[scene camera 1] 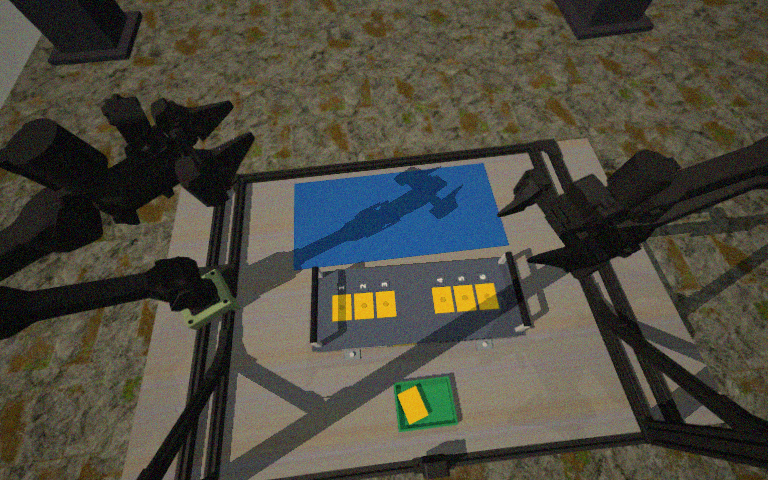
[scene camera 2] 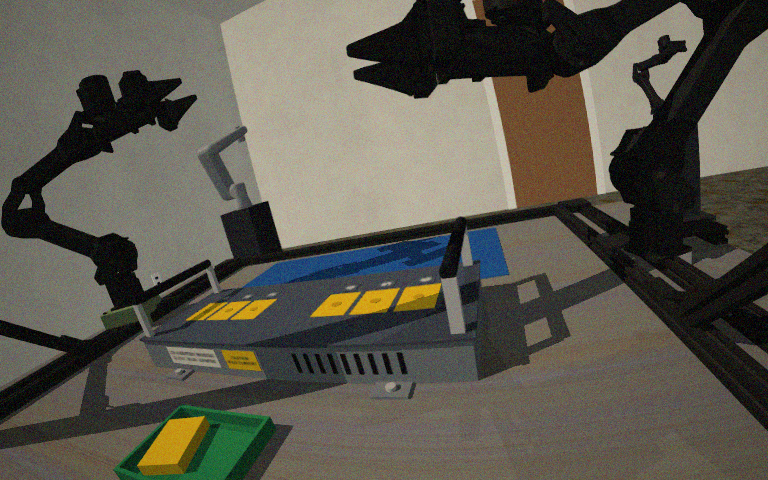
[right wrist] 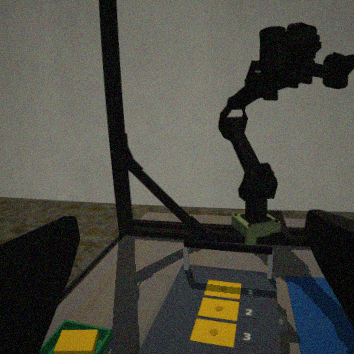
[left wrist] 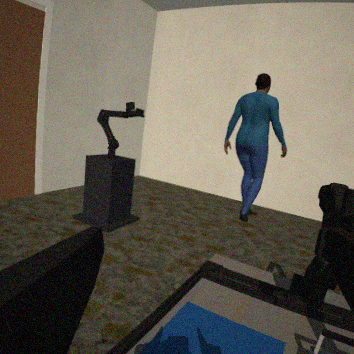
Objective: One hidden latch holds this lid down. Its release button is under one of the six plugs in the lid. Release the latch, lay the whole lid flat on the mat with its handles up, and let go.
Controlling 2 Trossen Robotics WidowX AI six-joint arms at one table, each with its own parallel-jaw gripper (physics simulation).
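Pixels of known places: left gripper, fingertip midpoint: (scene camera 1: 241, 118) (scene camera 2: 189, 88) (right wrist: 341, 50) (left wrist: 215, 239); right gripper, fingertip midpoint: (scene camera 1: 512, 236) (scene camera 2: 350, 64) (right wrist: 193, 225); left arm's base at its link origin: (scene camera 1: 202, 296) (scene camera 2: 129, 302) (right wrist: 254, 217); right arm's base at its link origin: (scene camera 2: 656, 250) (left wrist: 312, 300).
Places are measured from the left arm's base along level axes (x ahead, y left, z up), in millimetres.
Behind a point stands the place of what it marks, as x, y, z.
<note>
The dark grey lid (scene camera 1: 413, 316) {377, -308, -4} (scene camera 2: 294, 316) {403, -316, -4} (right wrist: 170, 310) {282, -299, -4} sits level on its box, with upright black handles at its left end (scene camera 1: 314, 305) {209, -183, 58} (scene camera 2: 175, 281) {215, -184, 51} and right end (scene camera 1: 518, 289) {581, -393, 58} (scene camera 2: 453, 249) {566, -429, 58}. Six yellow plugs, numbered 1 to 6, sit in it, among them plug 3 (scene camera 1: 385, 303) {342, -249, -4} (right wrist: 214, 332) {344, -250, -4} and plug 4 (scene camera 1: 442, 299) {454, -314, -3}. The blue mat (scene camera 1: 317, 209) {338, 90, -51} (scene camera 2: 489, 243) {754, -138, -51} lies behind the box. My left gripper (scene camera 1: 242, 120) {273, -5, 385} (scene camera 2: 188, 89) {273, -5, 385} is open and empty, raised left of the mat. My right gripper (scene camera 1: 514, 237) {535, -330, 255} (scene camera 2: 351, 61) {535, -330, 255} (right wrist: 193, 225) {535, -330, 255} is open and empty, raised near the right handle. No latch button shows.
A green tray (scene camera 1: 441, 399) {332, -475, -48} (scene camera 2: 237, 447) {337, -465, -48} in front of the box holds a loose yellow block (scene camera 1: 413, 404) {276, -450, -36} (scene camera 2: 174, 444) {280, -457, -36} (right wrist: 76, 341) {279, -448, -36}. A black frame edges the table. In the left wrist view a person (left wrist: 259, 120) and a pedestal (left wrist: 109, 190) with an arm stand beyond it.
</note>
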